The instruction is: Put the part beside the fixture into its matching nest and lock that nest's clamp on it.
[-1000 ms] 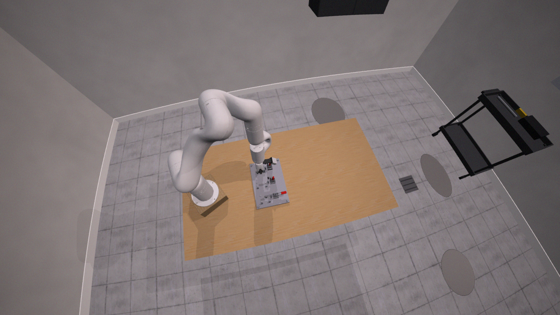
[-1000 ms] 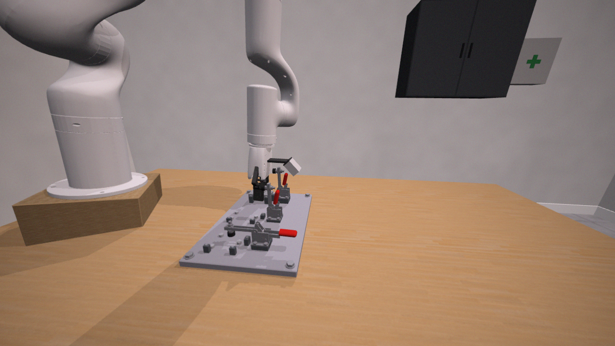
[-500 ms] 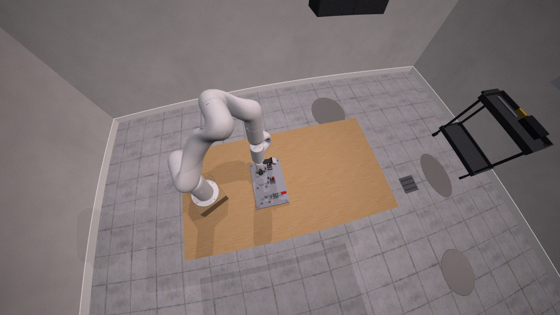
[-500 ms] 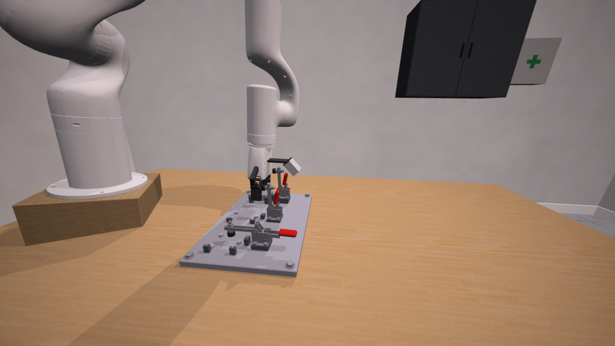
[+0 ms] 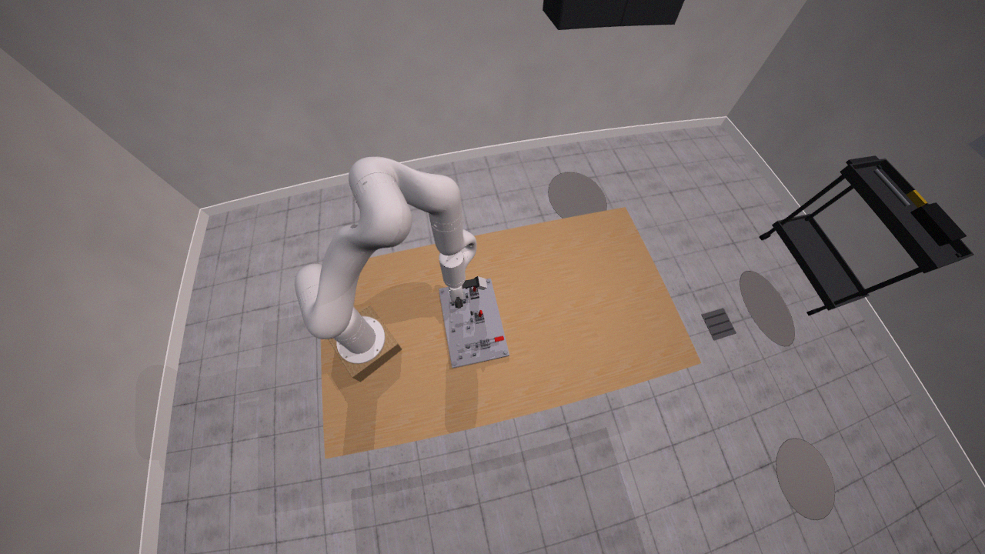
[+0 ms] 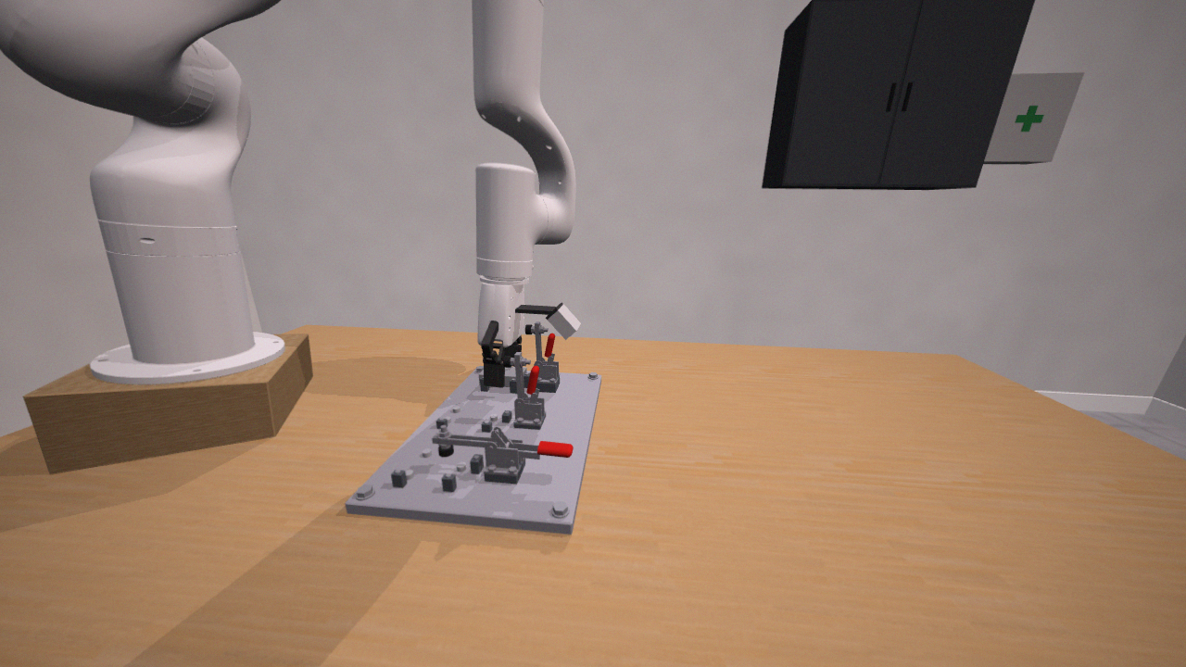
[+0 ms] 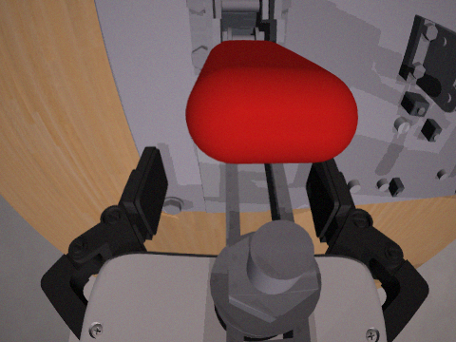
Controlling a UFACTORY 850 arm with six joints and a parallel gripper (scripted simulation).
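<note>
My hand is 10 mm above the grey block part. Round my hand: grey fixture plate: 110 mm to the right, 40 mm below, 40 mm ahead; clamp: 220 mm to the right, 60 mm ahead, 10 mm above.
</note>
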